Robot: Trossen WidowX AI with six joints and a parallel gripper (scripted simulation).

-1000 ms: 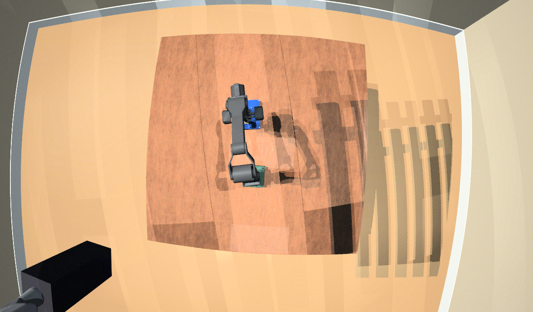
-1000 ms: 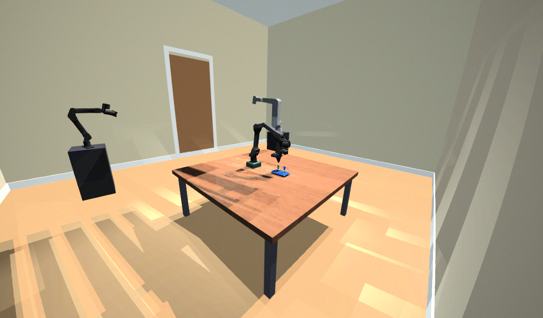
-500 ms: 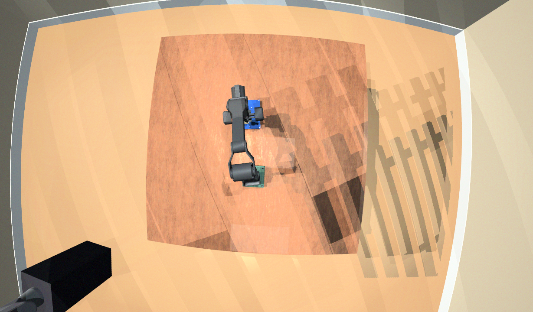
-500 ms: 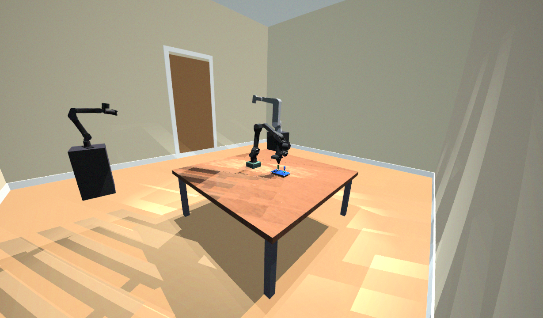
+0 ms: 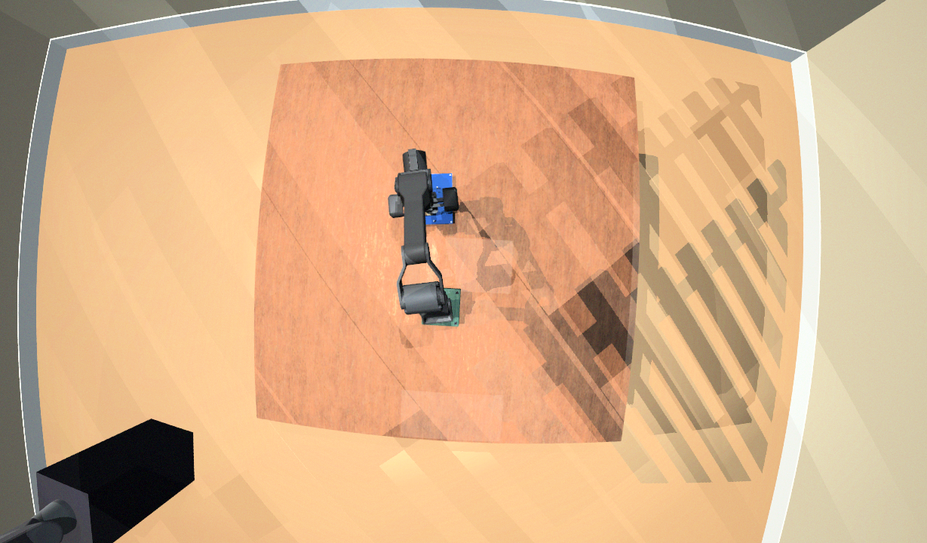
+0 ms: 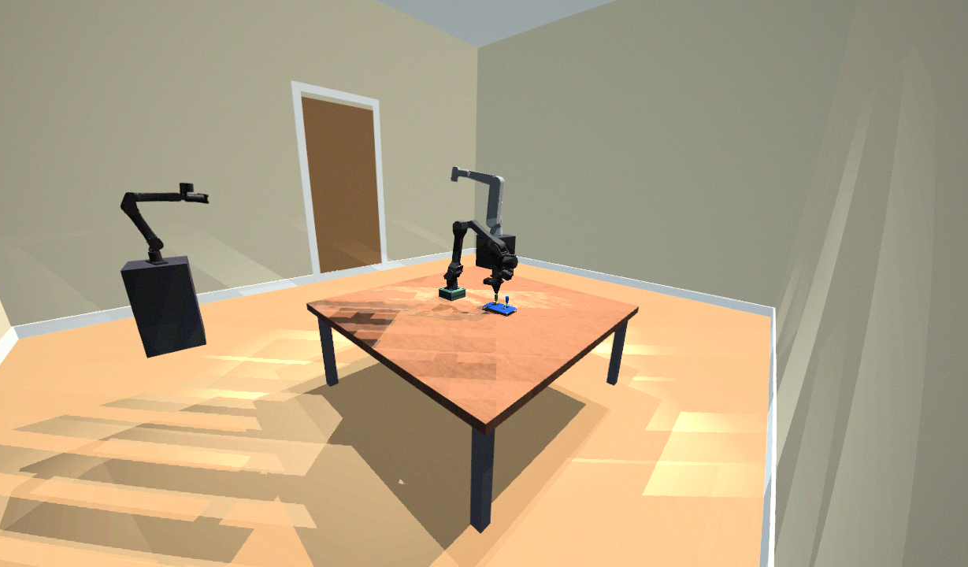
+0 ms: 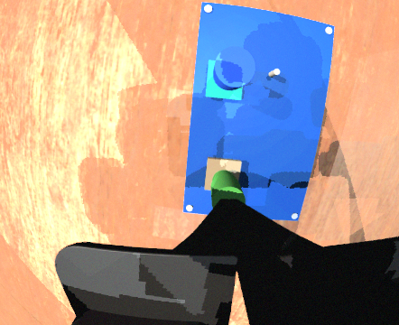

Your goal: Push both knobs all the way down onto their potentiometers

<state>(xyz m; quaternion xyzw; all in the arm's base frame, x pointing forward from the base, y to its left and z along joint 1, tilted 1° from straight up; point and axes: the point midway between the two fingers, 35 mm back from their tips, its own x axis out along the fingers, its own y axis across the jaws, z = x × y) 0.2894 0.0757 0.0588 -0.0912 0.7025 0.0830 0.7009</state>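
The green knob lies 2 cm below my gripper tip. Round my gripper tip: blue knob: 6 cm ahead, 2 cm to the left, 2 cm below.
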